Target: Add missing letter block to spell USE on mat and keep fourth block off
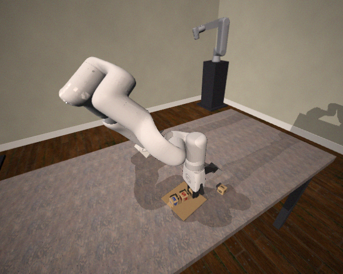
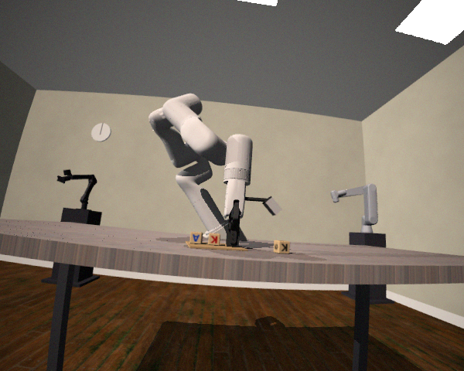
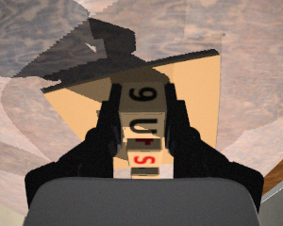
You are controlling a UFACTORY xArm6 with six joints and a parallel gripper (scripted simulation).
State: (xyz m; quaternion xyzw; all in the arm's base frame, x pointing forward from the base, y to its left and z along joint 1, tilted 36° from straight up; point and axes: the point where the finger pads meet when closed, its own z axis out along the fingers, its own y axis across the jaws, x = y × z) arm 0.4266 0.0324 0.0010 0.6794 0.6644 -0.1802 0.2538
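My gripper is now 10 mm above the block. Round my hand: tan mat (50 mm to the right, 20 mm below).
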